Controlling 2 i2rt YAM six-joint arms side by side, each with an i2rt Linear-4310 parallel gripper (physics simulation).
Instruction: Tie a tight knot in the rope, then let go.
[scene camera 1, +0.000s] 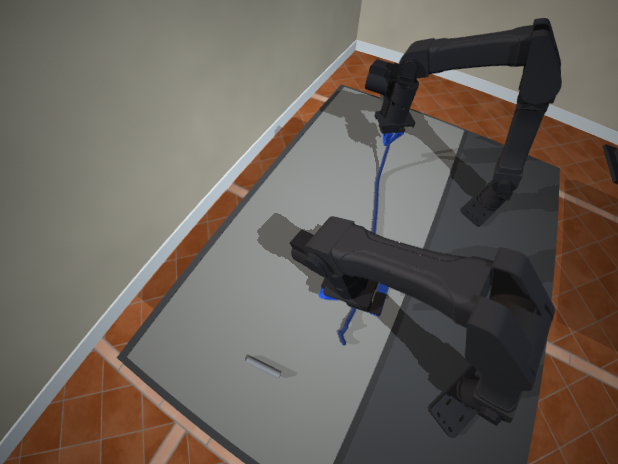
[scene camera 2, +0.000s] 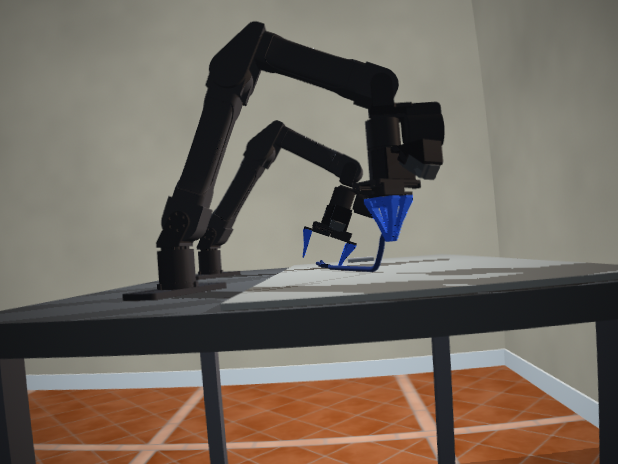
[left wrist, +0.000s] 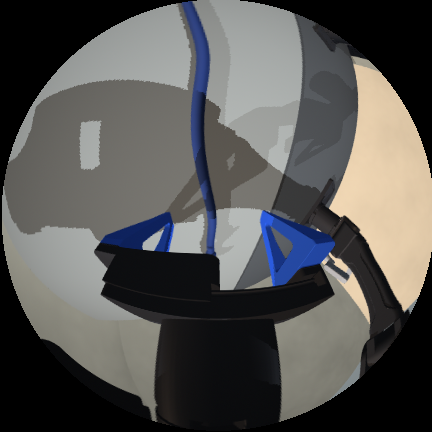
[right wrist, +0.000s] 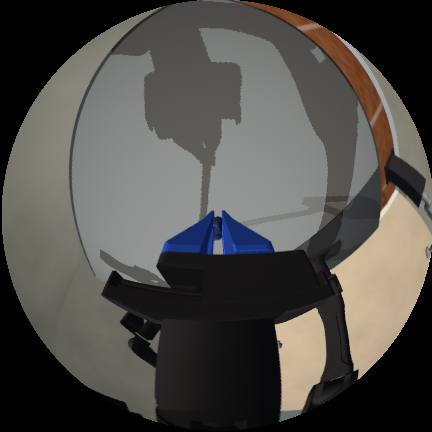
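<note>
The blue rope runs in one long, slightly wavy line along the light surface, with no crossing or loop showing. Its far end in scene camera 1 rises to my right gripper, which is shut on it and holds it above the surface. My left gripper is open low over the other end part. The rope passes between its spread fingers, not gripped. The short bent end sticks out below this gripper in scene camera 1; the gripper hides the stretch above it.
A short grey rod lies on the light panel, apart from the rope, at the lower left in scene camera 1. A dark strip of the table carries both arm bases. The table's dark front edge shows in scene camera 2.
</note>
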